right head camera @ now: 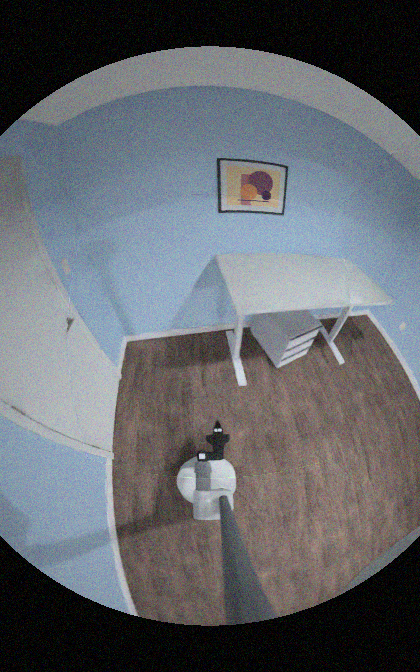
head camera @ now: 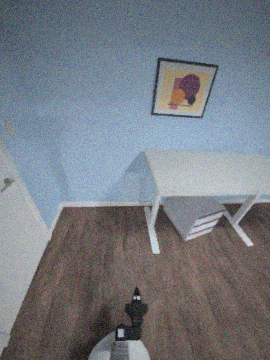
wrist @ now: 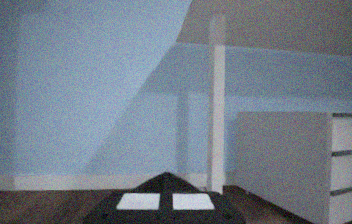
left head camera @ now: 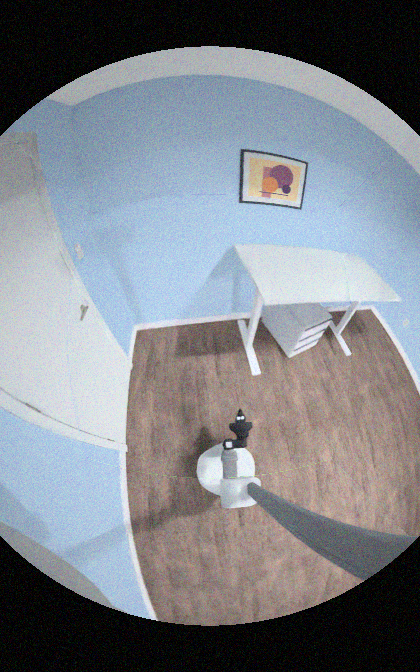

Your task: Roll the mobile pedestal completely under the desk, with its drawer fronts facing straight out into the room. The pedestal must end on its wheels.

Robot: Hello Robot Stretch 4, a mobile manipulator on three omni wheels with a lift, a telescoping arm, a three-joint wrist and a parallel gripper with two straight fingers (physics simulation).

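The grey pedestal (head camera: pixel 187 215) (left head camera: pixel 285 325) (right head camera: pixel 275 335) (wrist: pixel 285 150) stands upright between the legs of the white desk (head camera: pixel 210 172) (left head camera: pixel 305 275) (right head camera: pixel 290 282) (wrist: pixel 280 25). Its white drawer fronts are turned at an angle, toward the right desk leg, not square to the desk's front edge. Its front corner shows out past the desk's front edge in the head views; the desk top hides its back part. My gripper (head camera: pixel 136 290) (left head camera: pixel 240 412) (right head camera: pixel 217 424) (wrist: pixel 166 187) is shut and empty, low over the floor, in front of the desk's left leg and well apart from the pedestal.
The left desk leg (head camera: pixel 152 230) (left head camera: pixel 251 345) (right head camera: pixel 237 355) (wrist: pixel 217 115) stands between my gripper's side and the pedestal. The right desk leg (head camera: pixel 241 232) (left head camera: pixel 341 340) (right head camera: pixel 332 345) is close to the drawer side. A white door (head camera: pixel 20 240) (left head camera: pixel 60 340) (right head camera: pixel 50 350) is at the left. A wall is behind the desk.
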